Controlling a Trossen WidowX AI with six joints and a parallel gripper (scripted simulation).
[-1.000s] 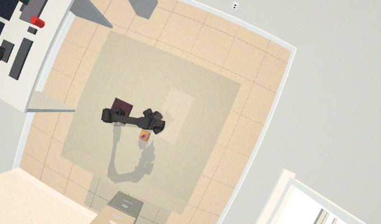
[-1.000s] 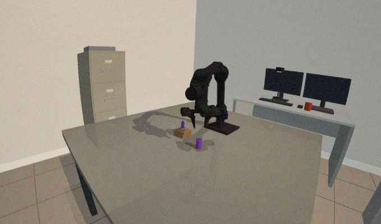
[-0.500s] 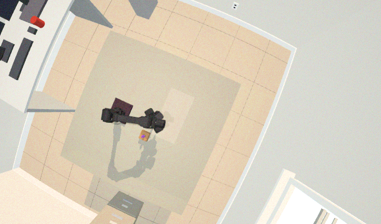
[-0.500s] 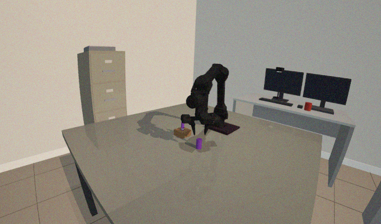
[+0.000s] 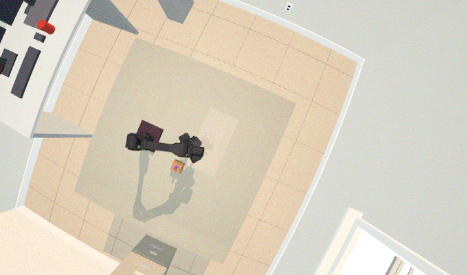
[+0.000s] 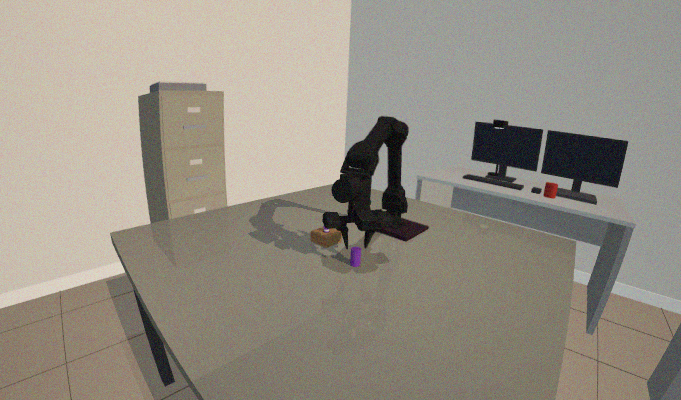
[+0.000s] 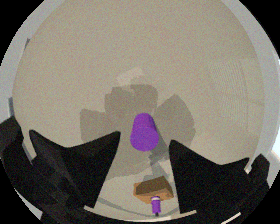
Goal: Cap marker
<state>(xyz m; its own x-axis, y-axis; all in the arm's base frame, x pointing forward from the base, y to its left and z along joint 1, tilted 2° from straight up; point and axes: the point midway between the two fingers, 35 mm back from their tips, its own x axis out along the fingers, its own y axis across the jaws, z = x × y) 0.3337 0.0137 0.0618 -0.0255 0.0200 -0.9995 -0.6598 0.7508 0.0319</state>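
The purple cap is 30 mm below my gripper tip. The rest, counted from my gripper tip: purple marker (90 mm behind, 160 mm to the right, 10 mm above).
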